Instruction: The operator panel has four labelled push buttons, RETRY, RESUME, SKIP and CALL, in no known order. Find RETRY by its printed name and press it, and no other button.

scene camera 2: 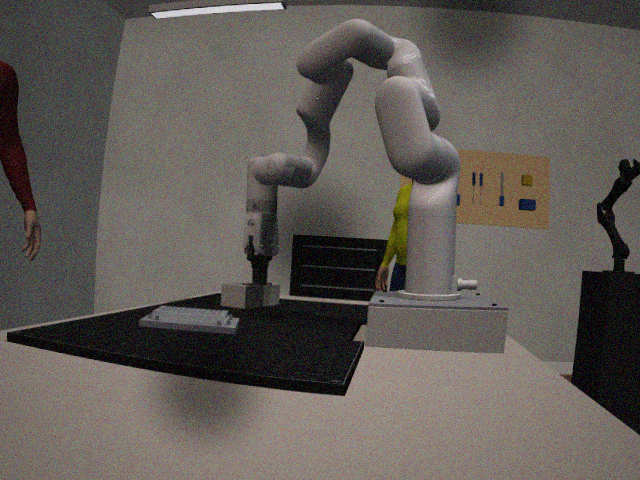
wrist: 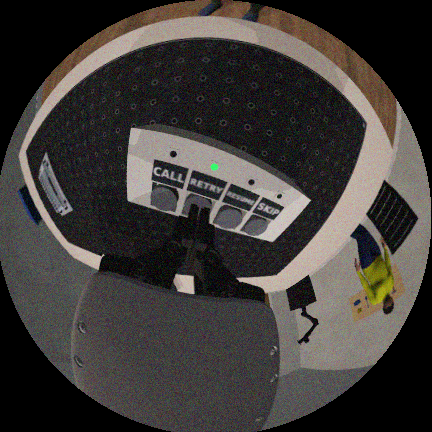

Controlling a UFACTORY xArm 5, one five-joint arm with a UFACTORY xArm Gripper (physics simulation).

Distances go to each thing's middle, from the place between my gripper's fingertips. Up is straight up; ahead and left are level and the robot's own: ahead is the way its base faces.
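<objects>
The operator panel (wrist: 191, 162) is now 30 mm below my hand, 20 mm ahead of it and 20 mm to the right of it. Going by their middles, the operator panel is the nearest to my hand of the things named here. Then there is the slotted block (scene camera 2: 168, 313), which is 30 mm below my hand, 380 mm to the left of it and 70 mm ahead of it.
</objects>
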